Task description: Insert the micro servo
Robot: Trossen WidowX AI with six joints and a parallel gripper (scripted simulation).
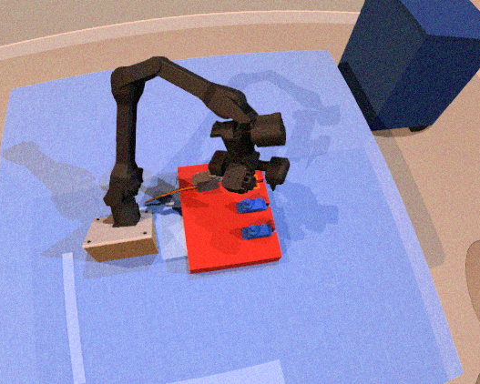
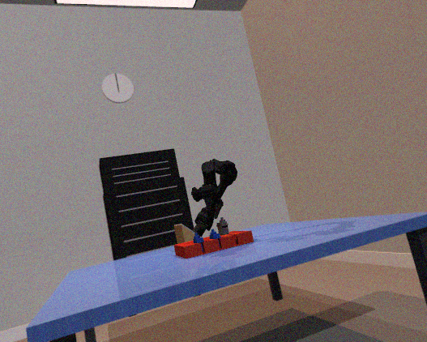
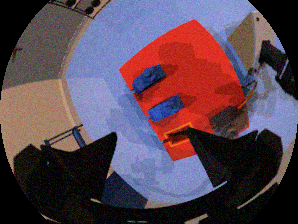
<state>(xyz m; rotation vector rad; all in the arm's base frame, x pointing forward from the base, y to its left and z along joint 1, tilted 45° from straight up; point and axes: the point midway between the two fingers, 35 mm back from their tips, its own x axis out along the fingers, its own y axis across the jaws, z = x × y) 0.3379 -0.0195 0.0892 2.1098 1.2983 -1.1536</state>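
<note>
Right now my gripper tip is 110 mm past the red deck, 20 mm to the left of it and 120 mm above it.
</note>
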